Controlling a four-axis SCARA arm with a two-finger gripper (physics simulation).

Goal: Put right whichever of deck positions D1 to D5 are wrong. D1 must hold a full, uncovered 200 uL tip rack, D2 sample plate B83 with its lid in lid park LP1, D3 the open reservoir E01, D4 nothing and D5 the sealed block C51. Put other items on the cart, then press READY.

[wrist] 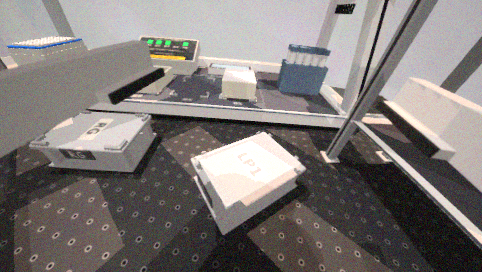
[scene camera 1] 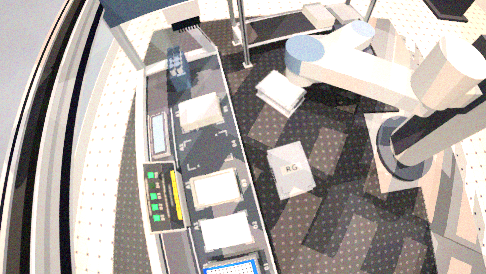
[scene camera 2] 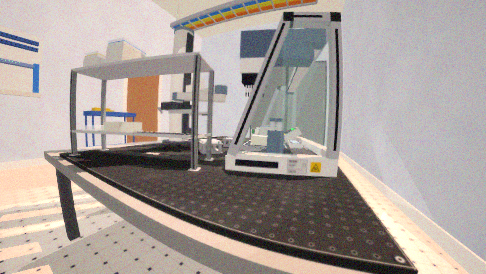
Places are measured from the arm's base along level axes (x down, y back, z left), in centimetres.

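Pixels of known places: gripper, fingertip midpoint: (wrist: 269, 73) (scene camera 2: 201, 112); arm's base, origin of the base link: (scene camera 1: 403, 148) (scene camera 2: 178, 142).
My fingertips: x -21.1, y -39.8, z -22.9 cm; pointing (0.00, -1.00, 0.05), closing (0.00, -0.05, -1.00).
Note:
For each thing: its top centre in the pictures, then the offset to it from my fingertips. "pt": a spot on its surface instead.
- lid park LP1, surface spot: (wrist: 240, 172) pt dx +14.0, dy -2.9, dz +1.3 cm
- blue-rimmed tip rack, middle of its top: (wrist: 46, 40) (scene camera 2: 268, 125) dx +5.5, dy -21.9, dz +56.9 cm
- white uncovered plate, middle of its top: (scene camera 1: 225, 231) dx +13.9, dy -24.5, dz +44.8 cm
- open reservoir, middle of its top: (scene camera 1: 213, 187) (wrist: 149, 72) dx +12.2, dy -27.1, dz +32.6 cm
- cream block, middle of its top: (wrist: 239, 73) (scene camera 1: 198, 108) (scene camera 2: 264, 135) dx +10.5, dy -32.0, dz +8.3 cm
- panel, surface spot: (scene camera 1: 162, 197) (wrist: 164, 48) pt dx +8.5, dy -40.6, dz +36.0 cm
- shelf unit, surface spot: (scene camera 2: 196, 120) pt dx +4.9, dy -21.7, dz -30.0 cm
My gripper (wrist: 269, 73) is open, with nothing between its wide-apart fingers; the arm hides it in scene camera 1. The lid park LP1 (scene camera 1: 280, 90) (wrist: 240, 172) stands askew outside the deck; a pale see-through lid appears to lie on it. On the deck, a blue-rimmed tip rack (scene camera 1: 232, 269) (wrist: 47, 45) is at D1, a white uncovered plate (scene camera 1: 227, 232) at D2, an open reservoir (scene camera 1: 217, 189) at D3 and a cream block (scene camera 1: 201, 111) (wrist: 239, 84) at D5. D4 shows bare corner brackets. The panel (scene camera 1: 162, 197) (wrist: 172, 49) has green lights for D1, D2, D3 and D5.
The grey RG stand (scene camera 1: 300, 182) (wrist: 125, 127) is beside LP1, outside the deck. A blue tube rack (scene camera 1: 184, 80) (scene camera 2: 274, 142) (wrist: 302, 80) stands beyond D5. The shelf unit (scene camera 2: 196, 120) has a post near LP1, and pale boxes (scene camera 1: 317, 16) are on its lower shelf.

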